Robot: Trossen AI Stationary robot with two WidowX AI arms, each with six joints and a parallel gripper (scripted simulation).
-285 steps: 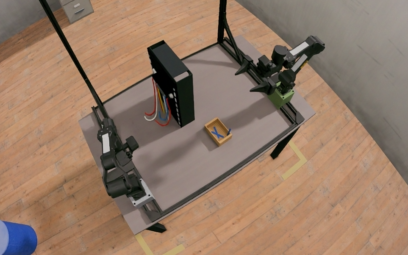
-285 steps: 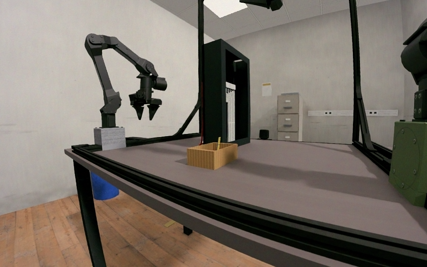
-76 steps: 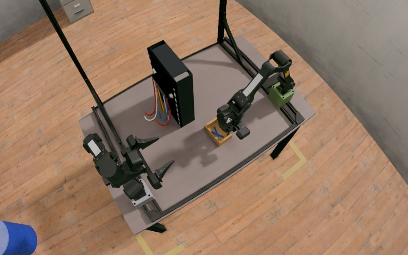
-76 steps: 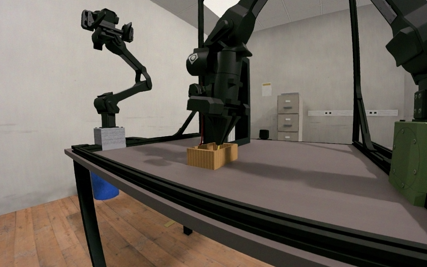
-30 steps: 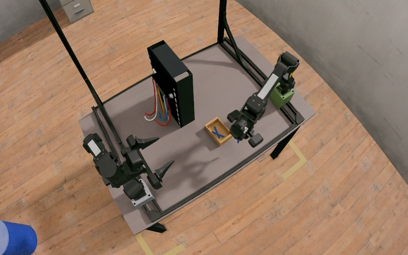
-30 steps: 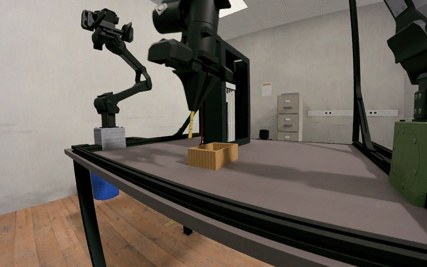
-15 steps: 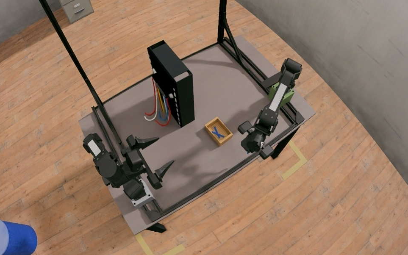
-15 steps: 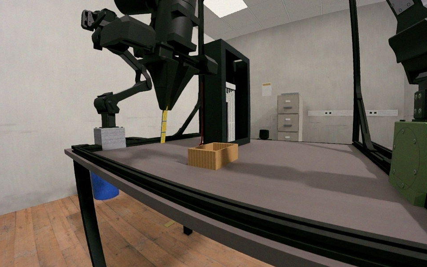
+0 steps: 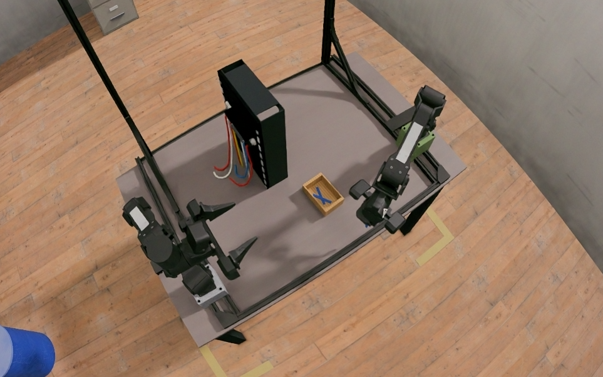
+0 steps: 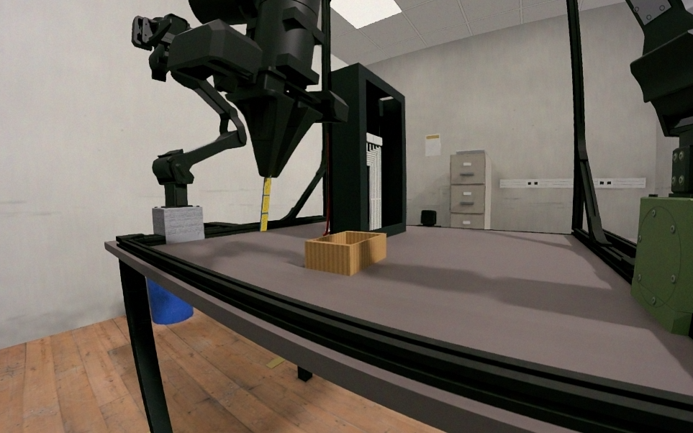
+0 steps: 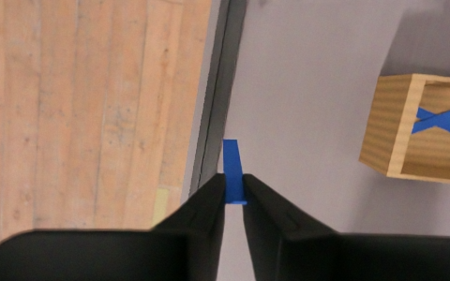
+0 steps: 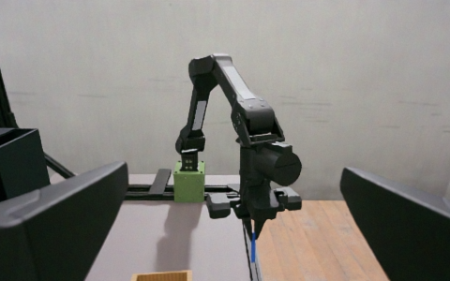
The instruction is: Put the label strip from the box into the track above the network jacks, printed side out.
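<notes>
The label strip is 5 cm below my left hand and 1 cm to the right of it. The rest, counted from my left hand: wooden box: 19 cm behind, 15 cm below, 3 cm to the right; black patch panel: 46 cm behind, 16 cm to the right, 4 cm above.
</notes>
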